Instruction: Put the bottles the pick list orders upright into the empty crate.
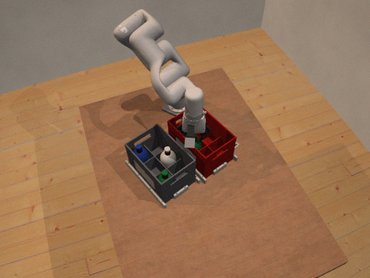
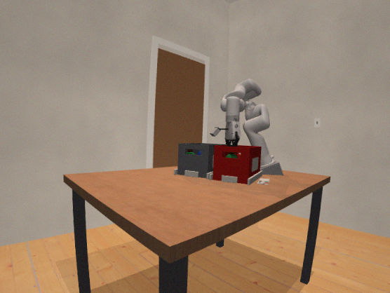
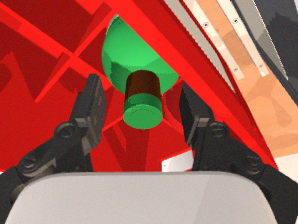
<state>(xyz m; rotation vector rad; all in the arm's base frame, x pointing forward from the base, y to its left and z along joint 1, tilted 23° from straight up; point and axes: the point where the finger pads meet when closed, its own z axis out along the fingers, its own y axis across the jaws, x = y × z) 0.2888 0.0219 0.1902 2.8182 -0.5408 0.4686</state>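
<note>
Right now the green bottle is 70 mm below my hand. The rest, counted from my hand: white bottle: 30 mm ahead, 130 mm to the right, 70 mm below; red bottle: 90 mm behind, 30 mm to the right, 70 mm below; red crate: 20 mm behind, 40 mm to the left, 70 mm below.
</note>
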